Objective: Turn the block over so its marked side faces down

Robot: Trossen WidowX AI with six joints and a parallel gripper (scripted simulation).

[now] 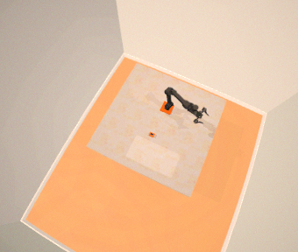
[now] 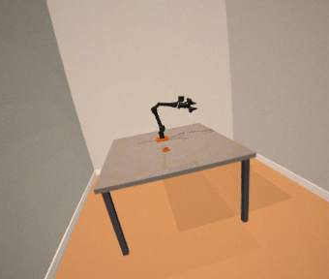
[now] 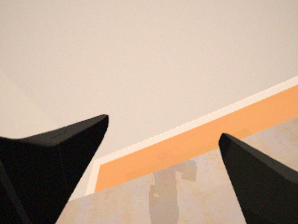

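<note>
Right now my gripper tip is 350 mm short of the orange block, 430 mm to the left of it and 320 mm above it.
</note>
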